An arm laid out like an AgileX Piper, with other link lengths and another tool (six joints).
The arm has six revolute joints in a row. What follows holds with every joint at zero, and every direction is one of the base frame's.
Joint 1 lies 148.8 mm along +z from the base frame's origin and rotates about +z.
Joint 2 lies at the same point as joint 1 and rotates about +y.
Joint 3 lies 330.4 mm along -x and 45.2 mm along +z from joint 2 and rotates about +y.
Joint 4 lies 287.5 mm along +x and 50.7 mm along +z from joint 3 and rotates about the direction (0.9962, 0, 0.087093).
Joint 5 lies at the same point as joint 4 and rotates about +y.
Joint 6 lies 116.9 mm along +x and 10.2 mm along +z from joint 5 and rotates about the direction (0.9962, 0, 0.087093).
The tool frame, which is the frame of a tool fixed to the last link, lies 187.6 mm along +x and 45.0 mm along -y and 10.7 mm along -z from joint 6; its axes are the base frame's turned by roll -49.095, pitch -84.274 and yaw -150.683 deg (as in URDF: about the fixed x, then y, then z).
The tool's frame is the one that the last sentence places.
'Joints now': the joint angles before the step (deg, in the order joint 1, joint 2, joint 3, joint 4, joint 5, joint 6). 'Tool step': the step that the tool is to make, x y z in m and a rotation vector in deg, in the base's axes. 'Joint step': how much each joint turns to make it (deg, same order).
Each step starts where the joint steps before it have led.
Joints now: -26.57 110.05 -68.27 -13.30 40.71 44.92
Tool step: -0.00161 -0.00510 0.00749 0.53 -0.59 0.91
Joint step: -1.35 -0.97 -0.32 2.06 0.50 -3.70
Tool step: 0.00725 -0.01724 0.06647 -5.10 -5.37 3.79
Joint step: -0.70 -8.59 0.00 -0.55 0.85 -4.60
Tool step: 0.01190 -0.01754 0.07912 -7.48 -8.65 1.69
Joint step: -0.10 -9.25 0.10 -2.61 -2.14 -0.40
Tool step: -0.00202 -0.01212 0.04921 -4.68 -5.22 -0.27
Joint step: -0.68 -5.43 0.11 -2.12 -1.45 0.66
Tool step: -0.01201 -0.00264 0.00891 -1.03 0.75 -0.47
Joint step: -0.26 -1.48 0.11 -1.19 1.59 -0.01
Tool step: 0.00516 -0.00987 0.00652 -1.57 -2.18 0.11
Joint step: -0.97 -0.35 0.66 -0.41 -3.14 -0.08
